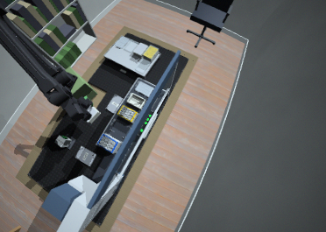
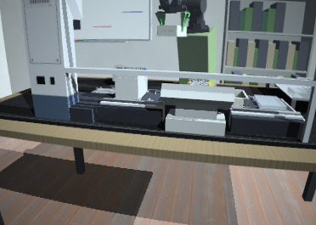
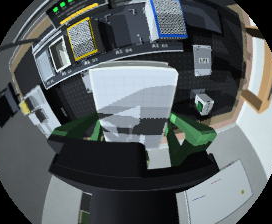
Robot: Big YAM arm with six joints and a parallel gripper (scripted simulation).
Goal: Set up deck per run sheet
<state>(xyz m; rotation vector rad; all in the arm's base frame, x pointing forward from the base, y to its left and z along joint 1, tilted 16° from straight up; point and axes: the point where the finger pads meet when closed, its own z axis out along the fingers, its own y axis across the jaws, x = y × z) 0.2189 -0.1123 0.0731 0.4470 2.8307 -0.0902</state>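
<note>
Now: the sealed block 10 mm below my hand. Also, from my hand: reservoir 200 mm ahead, 230 mm to the left, 240 mm below; then blue tip rack 140 mm ahead, 150 mm to the right, 180 mm below; then yellow tip rack 170 mm ahead, 100 mm to the left, 200 mm below.
</note>
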